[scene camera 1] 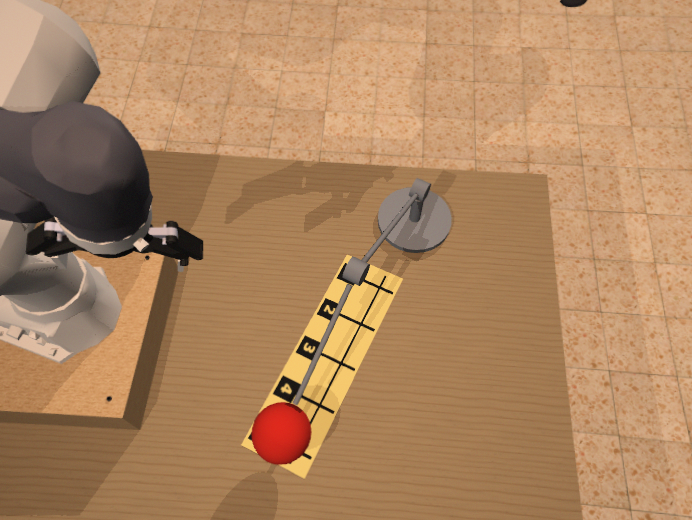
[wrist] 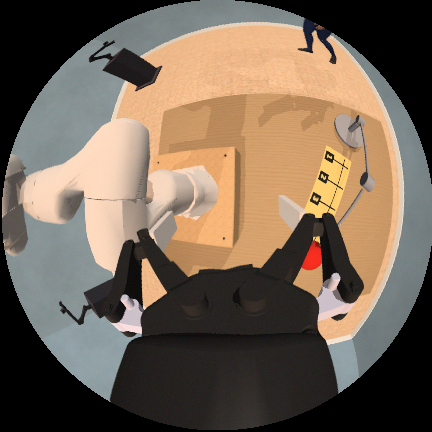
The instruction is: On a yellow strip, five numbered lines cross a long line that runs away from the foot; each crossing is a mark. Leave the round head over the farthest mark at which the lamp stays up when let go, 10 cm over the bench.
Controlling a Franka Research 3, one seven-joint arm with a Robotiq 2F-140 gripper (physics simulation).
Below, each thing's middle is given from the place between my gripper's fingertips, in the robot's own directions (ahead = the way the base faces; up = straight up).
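Labels:
From the yellow strip (scene camera 1: 366,305), my hand is 380 mm above it, 40 mm to the right of it and 270 mm short of it. There's a round grey foot (scene camera 1: 425,225) too, and that one is well below my hand, a long way to the left of it and a long way ahead of it.

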